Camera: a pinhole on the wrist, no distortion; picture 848 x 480 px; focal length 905.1 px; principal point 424.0 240.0 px. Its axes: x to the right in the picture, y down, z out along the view. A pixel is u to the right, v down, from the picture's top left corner.
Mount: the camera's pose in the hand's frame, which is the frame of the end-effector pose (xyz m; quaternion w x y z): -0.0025 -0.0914 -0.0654 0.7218 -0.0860 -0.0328 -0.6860
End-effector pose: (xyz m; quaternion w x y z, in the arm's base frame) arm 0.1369 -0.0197 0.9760 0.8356 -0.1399 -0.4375 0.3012
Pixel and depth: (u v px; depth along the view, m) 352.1 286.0 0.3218
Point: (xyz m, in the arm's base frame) -0.0437 -0.0137 1.1461
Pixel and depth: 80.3 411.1 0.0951
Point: 0.1436 -0.0381 1.0203
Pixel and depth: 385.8 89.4 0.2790
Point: -0.0346 -0.0716 1.0958
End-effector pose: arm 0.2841 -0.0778 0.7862 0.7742 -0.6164 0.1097 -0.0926
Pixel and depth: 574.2 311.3 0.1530
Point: 0.3293 -0.0215 0.8918
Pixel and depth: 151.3 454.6 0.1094
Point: 0.3216 -0.0623 0.8304
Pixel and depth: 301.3 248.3 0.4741
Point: 0.4256 0.2891 0.8177
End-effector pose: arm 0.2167 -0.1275 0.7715 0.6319 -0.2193 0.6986 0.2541
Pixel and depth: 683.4 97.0 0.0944
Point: 0.3076 -0.1863 0.7702
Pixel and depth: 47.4 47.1 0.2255
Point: 0.3092 -0.0080 0.8035
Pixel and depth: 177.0 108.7 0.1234
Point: 0.2820 -0.1245 0.7782
